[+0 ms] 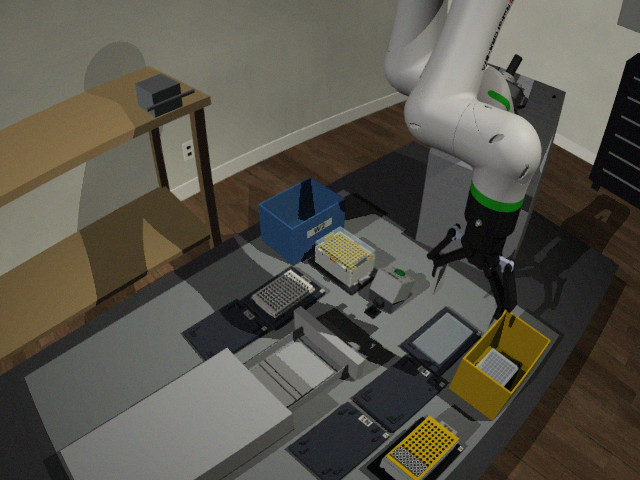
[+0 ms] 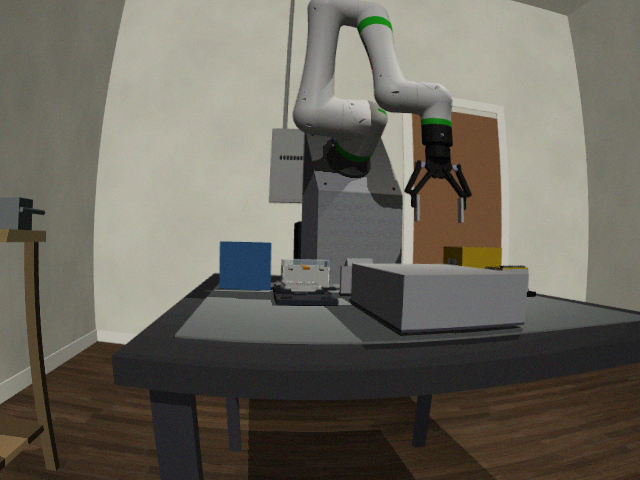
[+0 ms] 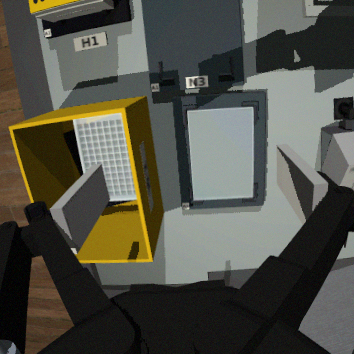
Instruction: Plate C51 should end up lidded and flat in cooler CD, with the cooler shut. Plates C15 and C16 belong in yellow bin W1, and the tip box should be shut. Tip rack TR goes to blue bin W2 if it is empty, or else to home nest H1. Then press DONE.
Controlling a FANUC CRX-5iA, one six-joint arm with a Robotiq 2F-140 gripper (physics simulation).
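Places are measured from the arm's base along level axes (x ahead, y left, z up), in metres.
Pixels of known places: gripper, between the fingertips: (image 1: 462, 308) (image 2: 439, 221) (image 3: 188, 172); arm's base, origin of its link: (image 2: 348, 161).
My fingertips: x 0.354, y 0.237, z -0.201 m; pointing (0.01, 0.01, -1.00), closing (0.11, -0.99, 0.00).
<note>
Ahead of a thing's pixels: the offset from my fingertips to its middle. "spot": to the spot under its first point.
My gripper (image 1: 467, 299) (image 2: 439, 212) (image 3: 188, 172) is open and empty, high above the table near yellow bin W1 @(dx -0.056, dy +0.120, dz -0.128 m) (image 1: 473, 390) (image 2: 480, 255) (image 3: 156, 220). A white well plate @(dx -0.042, dy +0.114, dz -0.163 m) (image 1: 497, 365) (image 3: 105, 155) lies in that bin. A pale, flat-topped piece @(dx -0.040, dy -0.039, dz -0.172 m) (image 1: 443, 338) (image 3: 221, 152) lies on a dark nest beside it. Another white plate @(dx +0.169, dy -0.372, dz -0.169 m) (image 1: 283, 292) sits on a nest. Cooler CD (image 1: 175, 418) (image 2: 460, 299) has its drawer open, with a pale flat surface @(spot: dx +0.254, dy -0.185, dz -0.175 m) (image 1: 300, 364) inside. The tip box @(dx -0.010, dy -0.366, dz -0.150 m) (image 1: 343, 258) (image 2: 305, 273) holds yellow tips; its clear lid's closure is unclear. The yellow rack @(dx +0.214, dy +0.146, dz -0.144 m) (image 1: 431, 439) (image 3: 65, 5) shows grey tips in part.
Blue bin W2 @(dx +0.005, dy -0.524, dz -0.128 m) (image 1: 279, 232) (image 2: 245, 265) stands behind the tip box. A grey box with a green button @(spot: dx -0.055, dy -0.222, dz -0.114 m) (image 1: 399, 272) stands near the table's middle. Dark nests @(spot: dx +0.137, dy -0.001, dz -0.176 m) (image 1: 398, 392) @(spot: dx +0.304, dy +0.010, dz -0.176 m) (image 1: 338, 439) lie between the drawer and the yellow rack. A wooden shelf (image 1: 67, 129) stands at the left.
</note>
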